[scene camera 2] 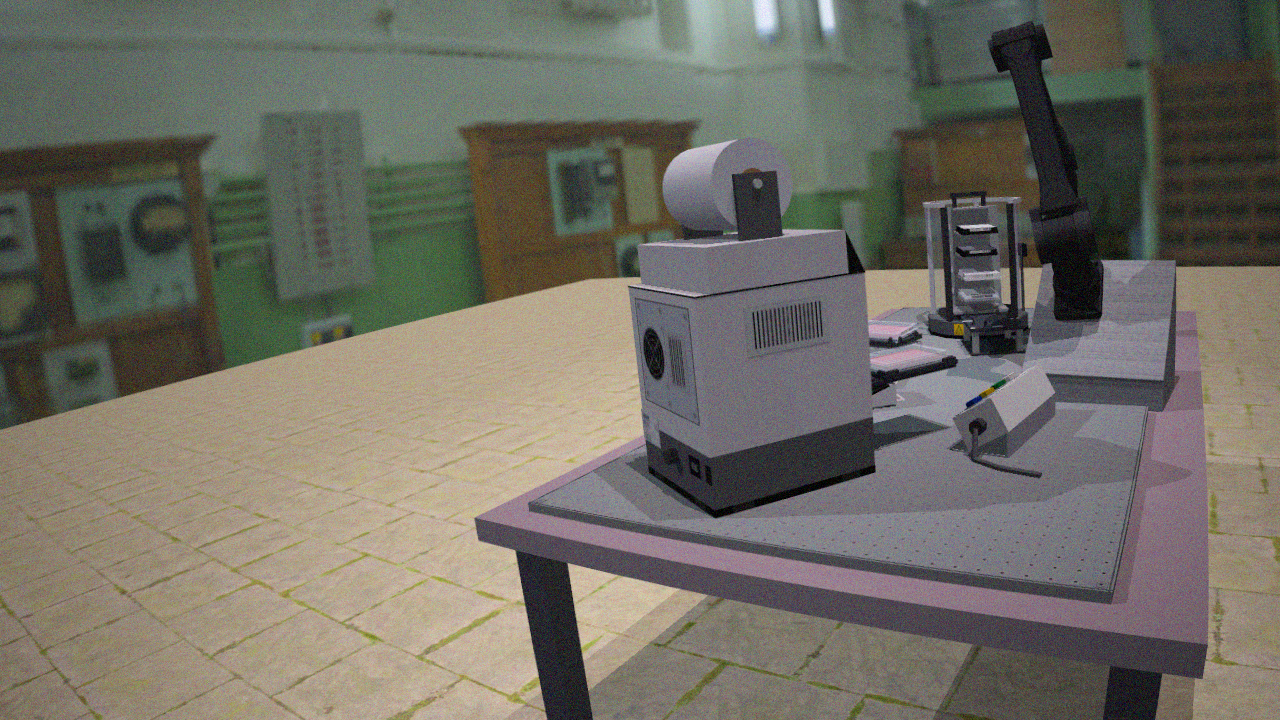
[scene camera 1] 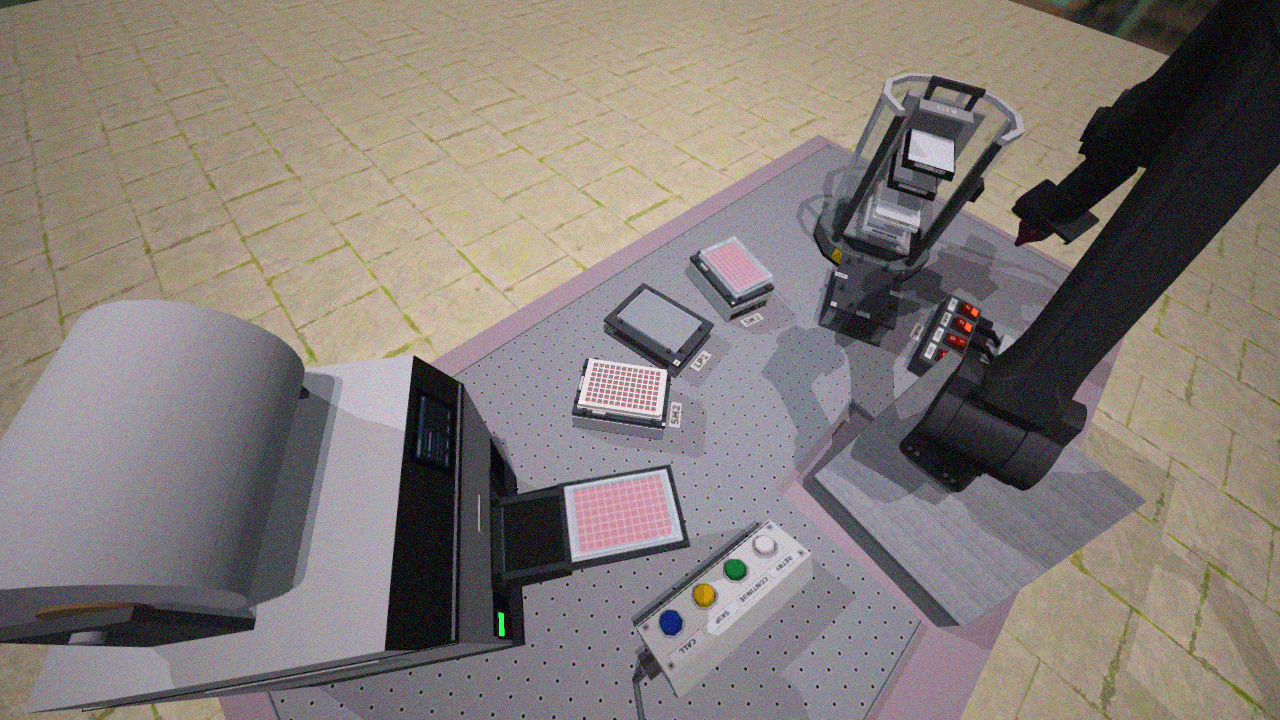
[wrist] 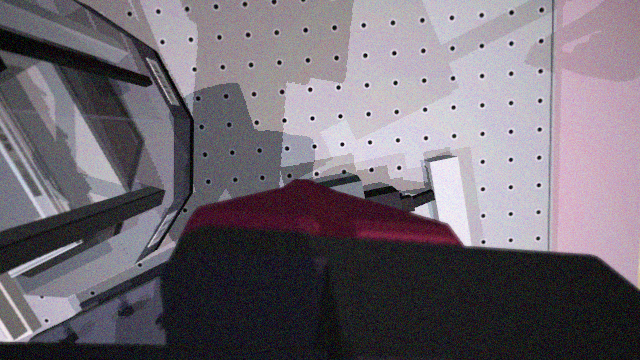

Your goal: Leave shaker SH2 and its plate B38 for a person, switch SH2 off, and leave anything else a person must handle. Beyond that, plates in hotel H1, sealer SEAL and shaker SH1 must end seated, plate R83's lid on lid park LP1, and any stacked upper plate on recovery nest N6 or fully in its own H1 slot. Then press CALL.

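Places are measured from the arm's base along level axes (x back, y down, z right), in centimetres.
Where they show: gripper, between the fingertips: (scene camera 1: pixel 1017 244) (wrist: pixel 300 194); arm's base, origin of its link: (scene camera 2: pixel 1079 292) (scene camera 1: pixel 958 435).
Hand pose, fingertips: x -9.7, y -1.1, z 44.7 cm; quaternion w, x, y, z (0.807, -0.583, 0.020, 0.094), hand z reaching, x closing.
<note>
Things, the pixels of their top centre, and the offset from my fingertips. "*": a spot on its surface instead.
- black box edge, a spot on its surface: (wrist: pixel 351 182) * dx +3.0, dy +13.8, dz -1.7 cm
- switch panel, centre of its top: (scene camera 1: pixel 979 340) dx +6.6, dy +12.3, dz -11.7 cm
- Hotel H1, a spot on its surface: (scene camera 1: pixel 947 87) * dx -26.1, dy -15.4, dz +4.6 cm
- white-topped plate, centre of its top: (scene camera 1: pixel 931 149) (scene camera 2: pixel 976 226) dx -21.2, dy -8.3, dz -2.5 cm
- grey lid, centre of its top: (scene camera 1: pixel 659 318) dx -34.8, dy +13.0, dz -54.1 cm
- red-gridded plate, centre of its top: (scene camera 1: pixel 623 386) dx -27.2, dy +10.7, dz -69.0 cm
- sealer, centre of its top: (scene camera 1: pixel 79 414) (scene camera 2: pixel 728 142) dx -25.1, dy -28.0, dz -105.0 cm
- button box, centre of its top: (scene camera 1: pixel 736 598) (scene camera 2: pixel 1006 378) dx +3.6, dy +9.2, dz -78.0 cm
- white label strip, a spot on its surface: (wrist: pixel 448 196) * dx +11.5, dy +16.0, dz -3.5 cm
My gripper (wrist: pixel 300 194) has maroon fingers and is shut on nothing, close above the dotted deck. In the wrist view a grey and black box edge (wrist: pixel 351 182) shows just behind the fingertips. The switch panel (scene camera 1: pixel 947 330) with red lit switches stands by the dark arm (scene camera 1: pixel 959 436). Hotel H1 (scene camera 1: pixel 947 87) (scene camera 2: pixel 969 207) stands at the back right, and a white-topped plate (scene camera 1: pixel 930 153) juts from an upper slot. A pink plate (scene camera 1: pixel 733 267) sits on a small shaker base. A grey lid (scene camera 1: pixel 657 322) lies on a dark nest. A red-gridded plate (scene camera 1: pixel 623 389) sits on another base. The sealer (scene camera 1: pixel 366 500) (scene camera 2: pixel 752 372) holds a pink plate (scene camera 1: pixel 622 515) on its drawn-out tray.
The button box (scene camera 1: pixel 723 607) has blue, yellow, green and white buttons and stands at the front. A white label strip (wrist: pixel 448 196) lies on the deck to the right. The table edge (scene camera 2: pixel 709 550) is pink.
</note>
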